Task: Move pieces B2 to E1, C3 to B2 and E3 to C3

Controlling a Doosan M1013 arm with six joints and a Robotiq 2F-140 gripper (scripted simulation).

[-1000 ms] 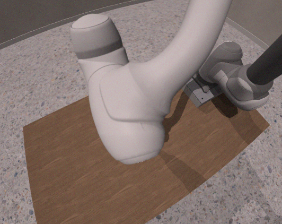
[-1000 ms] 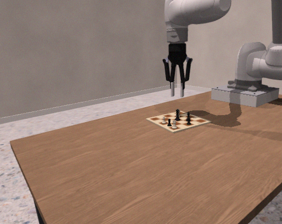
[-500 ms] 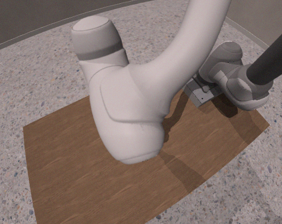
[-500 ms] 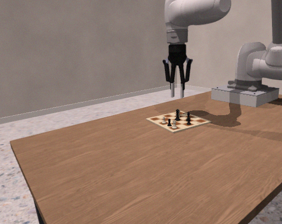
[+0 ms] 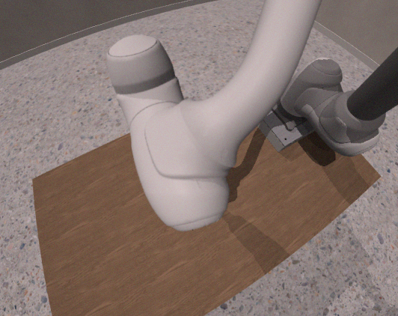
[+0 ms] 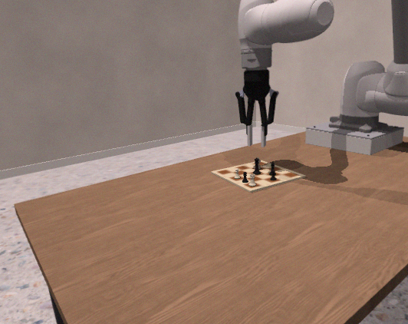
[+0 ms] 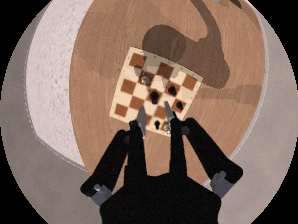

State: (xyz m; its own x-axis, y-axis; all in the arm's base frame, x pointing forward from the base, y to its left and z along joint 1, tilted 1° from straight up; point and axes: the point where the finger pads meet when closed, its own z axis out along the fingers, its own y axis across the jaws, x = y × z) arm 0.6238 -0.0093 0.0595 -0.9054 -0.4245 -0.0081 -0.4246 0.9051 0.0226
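Now: hand 10 cm above the tall black piece. The rest, counted from my hand: chessboard: 13 cm below.
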